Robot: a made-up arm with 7 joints.
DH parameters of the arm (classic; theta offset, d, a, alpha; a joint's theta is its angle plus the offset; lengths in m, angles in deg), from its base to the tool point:
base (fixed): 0 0.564 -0.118 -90
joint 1: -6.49 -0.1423 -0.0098 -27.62
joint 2: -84.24 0.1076 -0.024 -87
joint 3: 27.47 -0.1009 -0.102 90
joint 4: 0 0.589 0.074 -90
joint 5: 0 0.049 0.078 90
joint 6: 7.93 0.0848 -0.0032 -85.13
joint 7: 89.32 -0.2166 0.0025 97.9
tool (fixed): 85.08 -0.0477 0 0
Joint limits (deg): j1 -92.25..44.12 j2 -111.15..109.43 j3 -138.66..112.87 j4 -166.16..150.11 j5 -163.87..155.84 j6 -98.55..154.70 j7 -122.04..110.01
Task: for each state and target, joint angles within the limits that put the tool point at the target. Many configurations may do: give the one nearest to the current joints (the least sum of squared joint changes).
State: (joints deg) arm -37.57 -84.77 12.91 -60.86 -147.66 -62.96 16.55
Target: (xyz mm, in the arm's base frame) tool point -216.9 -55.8 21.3
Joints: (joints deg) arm -33.51 -98.36 45.46 -56.77 -160.31 -71.61 13.86
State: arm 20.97 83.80 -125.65 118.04 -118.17 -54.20 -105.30
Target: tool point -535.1 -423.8 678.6
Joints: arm 34.87 63.56 -138.66 138.92 -138.66 -59.50 -100.70
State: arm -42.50 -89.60 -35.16 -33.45 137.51 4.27 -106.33
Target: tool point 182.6 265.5 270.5
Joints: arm -29.37 -89.33 -10.06 -41.11 131.64 29.91 -111.85
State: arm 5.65 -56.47 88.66 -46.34 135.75 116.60 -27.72
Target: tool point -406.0 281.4 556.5
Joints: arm -7.28 -59.97 55.79 -32.34 151.72 104.18 -27.88
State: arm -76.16 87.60 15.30 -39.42 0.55 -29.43 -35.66
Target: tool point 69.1 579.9 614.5
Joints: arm -67.18 85.31 0.28 -43.00 -11.50 -46.14 -37.58
